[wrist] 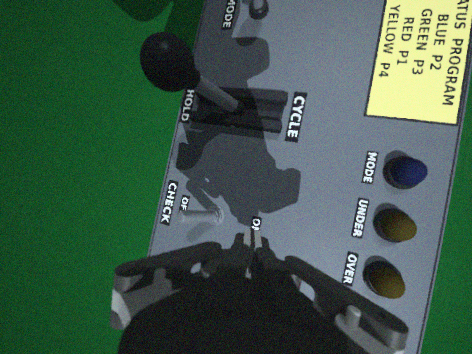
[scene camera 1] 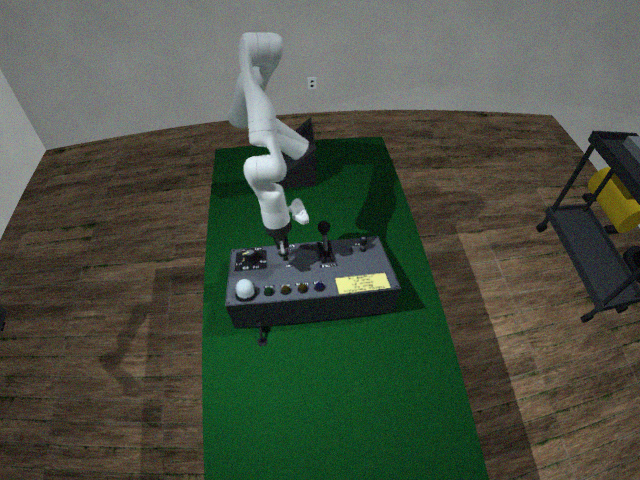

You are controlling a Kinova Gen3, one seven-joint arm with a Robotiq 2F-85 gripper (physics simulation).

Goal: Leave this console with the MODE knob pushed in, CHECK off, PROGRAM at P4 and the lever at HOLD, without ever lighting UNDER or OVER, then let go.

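The grey console [scene camera 1: 320, 263] [wrist: 330, 165] lies under my gripper [scene camera 1: 284, 256] [wrist: 250, 239], which is shut and empty, its tips low beside the ON label. The CHECK toggle [wrist: 200, 216] leans toward OFF, a little apart from the tips in the wrist view. The black-balled lever [scene camera 1: 323, 227] [wrist: 167, 61] leans toward HOLD. The MODE knob [scene camera 1: 363, 243] [wrist: 258, 8] is at the far end; its depth is unclear. The PROGRAM dial [scene camera 1: 251, 255] is too small to read. The UNDER lamp [scene camera 1: 302, 287] [wrist: 395, 224] and OVER lamp [scene camera 1: 285, 289] [wrist: 384, 279] look dark.
A blue MODE lamp [scene camera 1: 319, 285] [wrist: 406, 171], a green lamp [scene camera 1: 268, 290] and a white dome [scene camera 1: 245, 288] line the console's front. A yellow note [scene camera 1: 362, 283] [wrist: 407, 87] lies on its right. The console stands on a green mat [scene camera 1: 330, 392]. A black cart [scene camera 1: 584, 248] stands far right.
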